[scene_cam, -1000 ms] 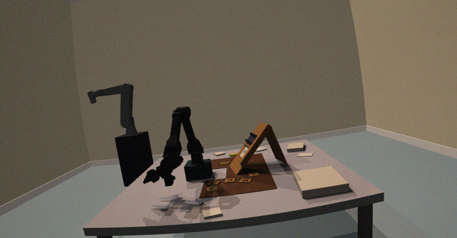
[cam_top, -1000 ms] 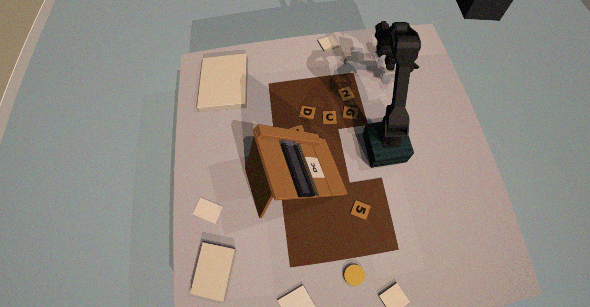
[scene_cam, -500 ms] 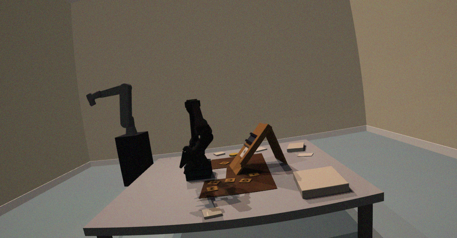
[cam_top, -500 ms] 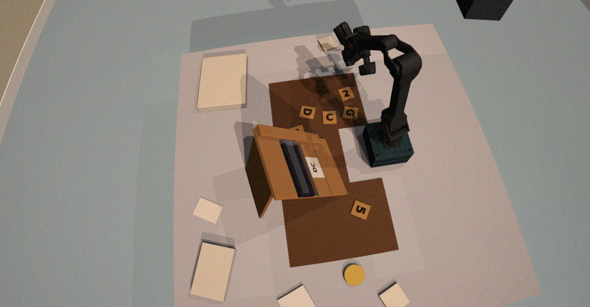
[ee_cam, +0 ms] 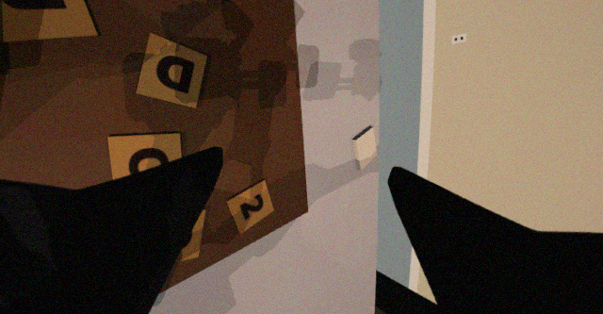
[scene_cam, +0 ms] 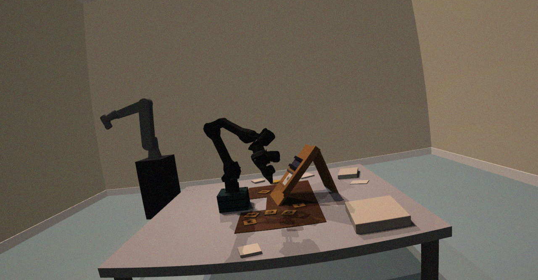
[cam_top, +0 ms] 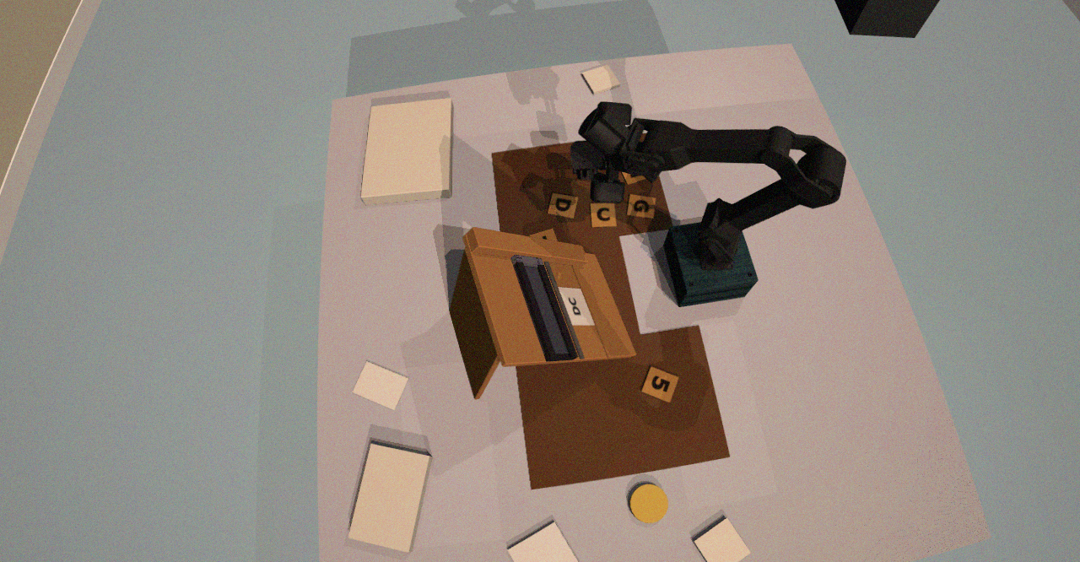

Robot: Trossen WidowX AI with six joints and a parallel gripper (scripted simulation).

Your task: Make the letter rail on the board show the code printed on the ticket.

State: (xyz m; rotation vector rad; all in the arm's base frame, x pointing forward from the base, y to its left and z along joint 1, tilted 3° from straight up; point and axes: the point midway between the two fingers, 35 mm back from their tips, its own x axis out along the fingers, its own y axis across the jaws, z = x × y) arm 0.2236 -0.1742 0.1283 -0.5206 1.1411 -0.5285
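Right now the white ticket is 300 mm to the left of my gripper tip, 80 mm below it and 50 mm ahead of it. Round my gripper tip: brown mat 220 mm to the left, 180 mm below, 40 mm behind; then cream box 440 mm ahead, 160 mm below, 140 mm to the right.
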